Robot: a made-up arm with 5 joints. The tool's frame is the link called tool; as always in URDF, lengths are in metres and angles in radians.
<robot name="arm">
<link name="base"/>
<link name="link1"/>
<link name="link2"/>
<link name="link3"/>
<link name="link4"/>
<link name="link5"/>
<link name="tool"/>
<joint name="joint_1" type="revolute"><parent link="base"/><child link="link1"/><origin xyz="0.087 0 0.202" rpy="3.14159 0 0"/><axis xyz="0 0 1"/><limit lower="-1.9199" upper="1.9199" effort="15" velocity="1"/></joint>
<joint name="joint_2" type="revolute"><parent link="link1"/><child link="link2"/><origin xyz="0.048 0.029 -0.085" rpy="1.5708 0 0"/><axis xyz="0 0 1"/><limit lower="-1.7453" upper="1.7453" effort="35" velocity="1.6"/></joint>
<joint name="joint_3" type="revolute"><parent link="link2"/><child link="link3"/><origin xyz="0.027 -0.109 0"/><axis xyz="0 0 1"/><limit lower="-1.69" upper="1.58" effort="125" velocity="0.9"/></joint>
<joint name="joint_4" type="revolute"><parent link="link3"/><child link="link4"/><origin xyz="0.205 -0.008 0"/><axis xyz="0 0 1"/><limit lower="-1.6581" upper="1.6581" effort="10" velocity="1.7"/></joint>
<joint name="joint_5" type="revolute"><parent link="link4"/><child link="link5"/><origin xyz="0.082 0 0.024" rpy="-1.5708 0 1.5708"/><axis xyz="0 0 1"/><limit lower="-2.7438" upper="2.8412" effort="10" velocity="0.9"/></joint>
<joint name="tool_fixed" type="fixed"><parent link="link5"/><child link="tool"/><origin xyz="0 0 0" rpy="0 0 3.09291"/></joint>
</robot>
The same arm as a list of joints. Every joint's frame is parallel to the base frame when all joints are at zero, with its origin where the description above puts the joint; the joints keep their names.
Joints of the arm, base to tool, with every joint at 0 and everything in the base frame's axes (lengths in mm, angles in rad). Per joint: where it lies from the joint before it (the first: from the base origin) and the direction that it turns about. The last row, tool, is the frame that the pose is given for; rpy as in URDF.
joint_1: origin 87 0 202 axis 0 0 -1
joint_2: origin 48 -29 85 axis 0 1 0
joint_3: origin 27 0 109 axis 0 1 0
joint_4: origin 205 0 8 axis 0 1 0
joint_5: origin 82 24 0 axis -1 0 0
tool: origin 0 0 0 rpy 1.5707 -1.5221 -1.5707
Joint limits (rad, base to tool): -1.9199..1.9199 -1.7453..1.7453 -1.69..1.58 -1.6581..1.6581 -2.7438..2.8412

